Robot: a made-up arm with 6 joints. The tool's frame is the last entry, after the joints. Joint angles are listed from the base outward. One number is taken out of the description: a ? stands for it. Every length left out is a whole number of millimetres.
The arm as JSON. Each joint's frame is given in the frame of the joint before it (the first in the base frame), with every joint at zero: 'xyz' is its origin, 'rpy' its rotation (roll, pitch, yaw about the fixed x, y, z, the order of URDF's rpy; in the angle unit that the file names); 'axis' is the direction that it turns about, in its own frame. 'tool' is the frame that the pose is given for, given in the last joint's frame.
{
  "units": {
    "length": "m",
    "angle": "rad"
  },
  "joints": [
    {
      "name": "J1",
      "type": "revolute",
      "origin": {
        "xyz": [
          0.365,
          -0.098,
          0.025
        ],
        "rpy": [
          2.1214,
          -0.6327,
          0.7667
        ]
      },
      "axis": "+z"
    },
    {
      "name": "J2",
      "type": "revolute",
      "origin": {
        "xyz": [
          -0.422,
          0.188,
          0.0
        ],
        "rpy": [
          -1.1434,
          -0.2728,
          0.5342
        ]
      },
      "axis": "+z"
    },
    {
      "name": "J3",
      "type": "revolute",
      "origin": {
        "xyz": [
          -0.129,
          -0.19,
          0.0
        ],
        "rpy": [
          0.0,
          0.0,
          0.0
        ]
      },
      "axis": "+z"
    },
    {
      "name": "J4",
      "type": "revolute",
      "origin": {
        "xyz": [
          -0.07,
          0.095,
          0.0
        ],
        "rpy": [
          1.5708,
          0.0,
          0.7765
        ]
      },
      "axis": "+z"
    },
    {
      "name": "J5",
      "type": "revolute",
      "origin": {
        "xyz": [
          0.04,
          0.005,
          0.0
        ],
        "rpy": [
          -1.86,
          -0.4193,
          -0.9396
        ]
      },
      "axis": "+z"
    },
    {
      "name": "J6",
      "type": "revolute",
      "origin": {
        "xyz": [
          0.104,
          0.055,
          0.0
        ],
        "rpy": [
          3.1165,
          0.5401,
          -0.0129
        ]
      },
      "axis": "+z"
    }
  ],
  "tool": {
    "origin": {
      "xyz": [
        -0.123,
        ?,
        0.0
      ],
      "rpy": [
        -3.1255,
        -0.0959,
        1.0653
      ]
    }
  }
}
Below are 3 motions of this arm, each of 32 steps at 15 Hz.
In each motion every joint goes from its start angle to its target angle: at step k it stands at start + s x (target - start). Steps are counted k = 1, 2, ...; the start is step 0. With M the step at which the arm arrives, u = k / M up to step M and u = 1 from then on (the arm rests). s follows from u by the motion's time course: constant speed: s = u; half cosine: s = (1 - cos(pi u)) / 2; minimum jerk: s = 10 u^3 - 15 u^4 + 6 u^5.
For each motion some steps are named. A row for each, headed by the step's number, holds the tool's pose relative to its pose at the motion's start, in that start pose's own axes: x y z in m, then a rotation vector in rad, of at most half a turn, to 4 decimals.
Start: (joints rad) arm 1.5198 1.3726 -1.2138 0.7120 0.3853 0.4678
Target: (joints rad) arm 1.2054 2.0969 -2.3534 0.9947 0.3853 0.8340
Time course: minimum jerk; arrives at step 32
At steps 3, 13, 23, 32:
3: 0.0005 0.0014 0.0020 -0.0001 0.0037 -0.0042
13: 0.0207 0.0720 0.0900 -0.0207 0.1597 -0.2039
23: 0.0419 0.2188 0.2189 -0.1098 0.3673 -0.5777
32: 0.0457 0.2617 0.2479 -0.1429 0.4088 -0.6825

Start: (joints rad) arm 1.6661 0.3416 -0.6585 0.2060 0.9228 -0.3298
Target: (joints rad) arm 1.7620 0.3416 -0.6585 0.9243 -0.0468 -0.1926
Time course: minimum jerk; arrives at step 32
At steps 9, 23, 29, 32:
9: -0.0145 -0.0085 -0.0112 0.1118 -0.0432 -0.1743
23: -0.0789 -0.0034 -0.1032 0.8862 -0.1808 -0.9047
29: -0.0849 0.0057 -0.1224 1.0594 -0.1835 -0.9971
32: -0.0852 0.0062 -0.1234 1.0690 -0.1834 -1.0017

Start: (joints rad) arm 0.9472 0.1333 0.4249 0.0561 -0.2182 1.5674
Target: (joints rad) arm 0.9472 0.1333 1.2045 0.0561 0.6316 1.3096
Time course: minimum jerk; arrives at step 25
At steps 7, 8, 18, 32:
7: 0.0286 -0.0201 -0.0364 0.1443 -0.0125 0.1627
8: 0.0398 -0.0254 -0.0512 0.2002 -0.0214 0.2241
18: 0.1697 0.0208 -0.2296 0.9139 -0.3427 0.9246
32: 0.1898 0.0503 -0.2542 1.0550 -0.4587 1.0424

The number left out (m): 0.078
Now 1 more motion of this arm.
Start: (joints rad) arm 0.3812 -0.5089 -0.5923 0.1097 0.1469 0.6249
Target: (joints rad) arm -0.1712 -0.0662 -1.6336 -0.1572 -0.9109 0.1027
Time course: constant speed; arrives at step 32
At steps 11, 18, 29, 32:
11: 0.0143 0.0085 0.1351 -0.3221 0.2837 -0.3065
18: 0.0290 0.0169 0.2061 -0.4955 0.4452 -0.5320
29: 0.0492 0.0251 0.3026 -0.7191 0.6536 -0.9291
32: 0.0526 0.0263 0.3273 -0.7703 0.6983 -1.0452

